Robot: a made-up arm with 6 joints. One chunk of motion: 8 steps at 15 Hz.
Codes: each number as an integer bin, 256 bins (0 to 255) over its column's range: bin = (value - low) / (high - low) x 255, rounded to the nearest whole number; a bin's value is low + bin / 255 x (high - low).
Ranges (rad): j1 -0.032..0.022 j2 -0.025..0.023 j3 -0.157..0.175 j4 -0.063..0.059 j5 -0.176..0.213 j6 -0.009..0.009
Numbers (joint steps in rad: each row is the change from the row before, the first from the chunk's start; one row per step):
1: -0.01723 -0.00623 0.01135 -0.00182 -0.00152 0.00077
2: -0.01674 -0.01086 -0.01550 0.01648 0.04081 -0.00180
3: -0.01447 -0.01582 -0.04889 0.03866 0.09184 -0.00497
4: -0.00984 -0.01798 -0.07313 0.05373 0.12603 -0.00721
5: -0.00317 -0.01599 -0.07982 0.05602 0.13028 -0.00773
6: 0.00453 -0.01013 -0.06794 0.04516 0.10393 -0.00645
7: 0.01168 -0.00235 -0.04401 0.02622 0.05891 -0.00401
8: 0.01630 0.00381 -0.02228 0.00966 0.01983 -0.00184
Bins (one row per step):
1: 70 100 129 128 114 138
2: 72 75 109 166 142 102
3: 83 49 83 212 176 57
4: 105 37 64 244 198 25
5: 136 48 59 249 201 18
6: 173 79 68 226 184 36
7: 206 120 87 186 154 71
8: 228 153 103 152 128 101

